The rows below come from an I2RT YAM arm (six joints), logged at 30 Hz.
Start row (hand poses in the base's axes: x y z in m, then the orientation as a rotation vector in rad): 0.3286 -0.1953 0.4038 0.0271 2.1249 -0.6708
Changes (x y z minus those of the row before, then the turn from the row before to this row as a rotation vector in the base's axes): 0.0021 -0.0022 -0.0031 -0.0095 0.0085 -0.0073; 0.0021 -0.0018 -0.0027 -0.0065 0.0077 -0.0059; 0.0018 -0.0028 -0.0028 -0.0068 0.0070 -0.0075; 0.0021 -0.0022 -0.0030 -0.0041 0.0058 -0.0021; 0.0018 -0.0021 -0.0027 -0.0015 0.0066 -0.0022; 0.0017 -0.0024 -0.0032 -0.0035 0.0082 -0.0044; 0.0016 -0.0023 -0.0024 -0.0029 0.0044 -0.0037; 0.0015 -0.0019 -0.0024 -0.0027 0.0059 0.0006; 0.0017 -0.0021 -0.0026 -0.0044 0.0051 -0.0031; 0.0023 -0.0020 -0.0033 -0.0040 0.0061 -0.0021
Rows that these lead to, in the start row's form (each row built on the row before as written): 0.3307 -0.1975 0.4007 0.0269 2.1306 -0.6864; 0.3328 -0.1993 0.3980 0.0271 2.1364 -0.6979; 0.3346 -0.2021 0.3952 0.0291 2.1416 -0.7106; 0.3367 -0.2043 0.3922 0.0271 2.1459 -0.7171; 0.3385 -0.2064 0.3895 0.0263 2.1519 -0.7210; 0.3402 -0.2088 0.3863 0.0263 2.1590 -0.7286; 0.3418 -0.2111 0.3839 0.0272 2.1626 -0.7345; 0.3433 -0.2130 0.3815 0.0230 2.1671 -0.7380; 0.3450 -0.2151 0.3789 0.0222 2.1707 -0.7453; 0.3473 -0.2171 0.3756 0.0202 2.1753 -0.7518
